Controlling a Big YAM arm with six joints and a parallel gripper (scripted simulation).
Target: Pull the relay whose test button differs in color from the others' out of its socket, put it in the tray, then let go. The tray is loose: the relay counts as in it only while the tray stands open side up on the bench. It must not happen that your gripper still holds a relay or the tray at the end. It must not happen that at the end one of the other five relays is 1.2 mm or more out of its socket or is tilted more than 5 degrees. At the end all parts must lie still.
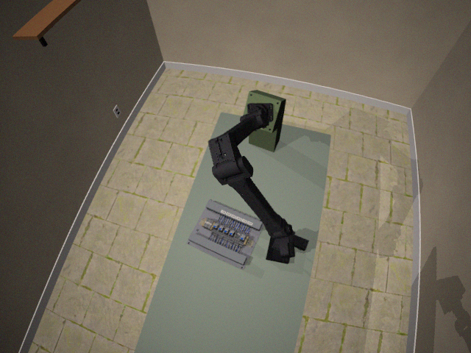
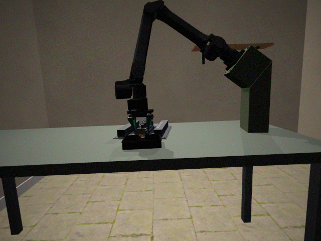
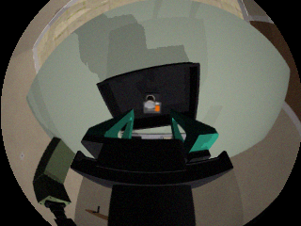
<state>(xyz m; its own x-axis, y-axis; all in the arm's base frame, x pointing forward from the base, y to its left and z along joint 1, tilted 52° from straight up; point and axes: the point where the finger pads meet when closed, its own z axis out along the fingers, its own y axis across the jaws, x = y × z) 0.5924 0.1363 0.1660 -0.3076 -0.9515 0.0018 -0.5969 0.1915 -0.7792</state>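
Now: the black tray 50 mm below my hand. From my hand the other things lie so: grey socket panel: 270 mm to the right, 80 mm behind, 60 mm below.
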